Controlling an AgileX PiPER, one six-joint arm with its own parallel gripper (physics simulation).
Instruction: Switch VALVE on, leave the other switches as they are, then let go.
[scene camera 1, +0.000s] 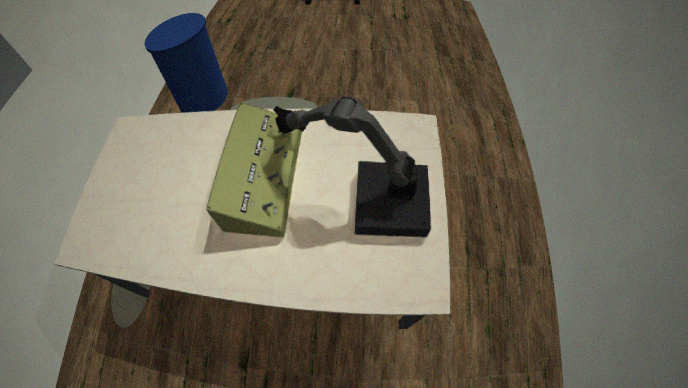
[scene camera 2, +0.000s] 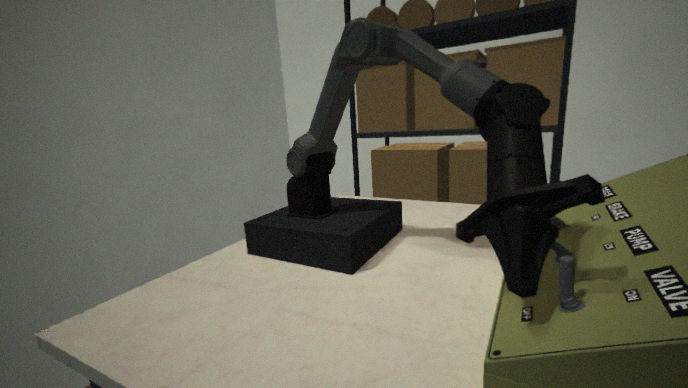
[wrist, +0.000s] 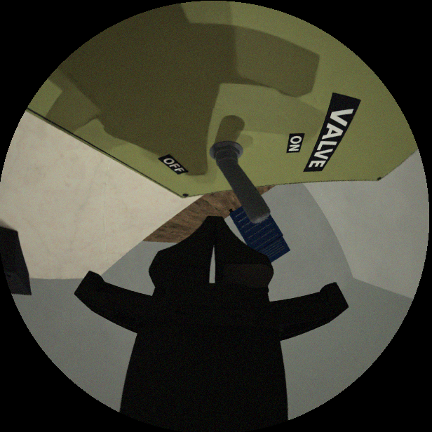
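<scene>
The VALVE lever (scene camera 2: 566, 282) (wrist: 244, 187) is a grey stick on the green sloped panel (scene camera 1: 227, 170) (wrist: 380, 140). It stands nearly upright in scene camera 2 and leans to the ON label's side in the wrist view. My gripper (scene camera 2: 522, 294) (wrist: 214, 225) is shut and empty. Its tips are beside the lever on the OFF side, with a gap showing between them. In scene camera 1 the arm covers the VALVE lever. The DRIVE lever (scene camera 1: 267, 207), BRAKE lever (scene camera 1: 273, 178) and PUMP lever (scene camera 1: 280, 150) stand along the same panel; their exact tilt is hard to tell.
The panel stands on a pale table (scene camera 1: 150, 200) (scene camera 2: 280, 320). The arm's black base block (scene camera 1: 392, 220) (scene camera 2: 305, 250) is across from its OFF edge. A blue drum (scene camera 1: 190, 65) stands behind the table. A shelf rack (scene camera 2: 566, 100) with brown boxes is in the background.
</scene>
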